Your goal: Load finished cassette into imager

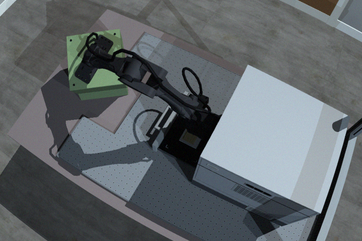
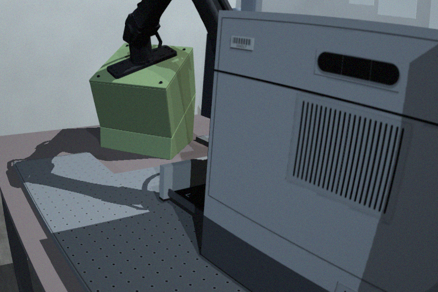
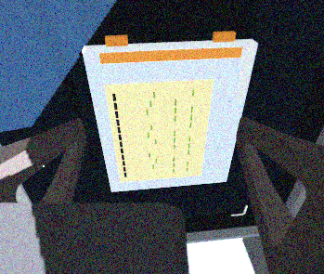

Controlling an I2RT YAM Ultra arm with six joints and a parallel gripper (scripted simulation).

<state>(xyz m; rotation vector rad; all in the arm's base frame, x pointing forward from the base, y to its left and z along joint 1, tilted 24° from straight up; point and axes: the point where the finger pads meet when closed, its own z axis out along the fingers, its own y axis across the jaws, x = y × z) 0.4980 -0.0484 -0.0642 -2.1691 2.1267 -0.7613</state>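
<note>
Right now my hand is 1 cm short of the imager drawer and 1 cm above it. From my hand the other things lie so: cassette FINISHED (1 cm below).
</note>
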